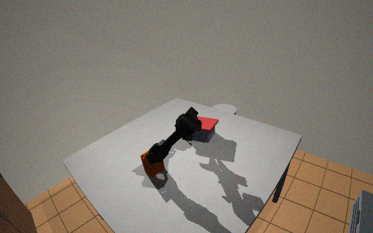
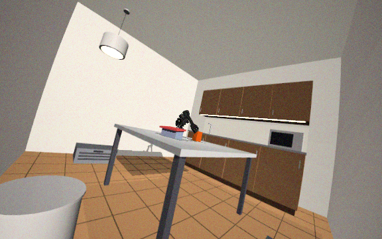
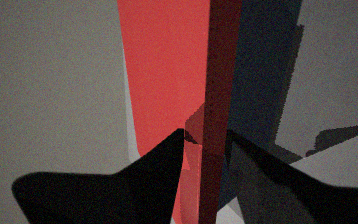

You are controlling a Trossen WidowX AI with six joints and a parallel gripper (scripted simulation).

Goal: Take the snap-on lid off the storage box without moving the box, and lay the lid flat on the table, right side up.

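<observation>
Right now the red lid is 7 cm ahead of my gripper tip and 3 cm to the left of it. The rest, counted from my gripper tip: storage box: 6 cm ahead, 5 cm below, 3 cm to the left.
</observation>
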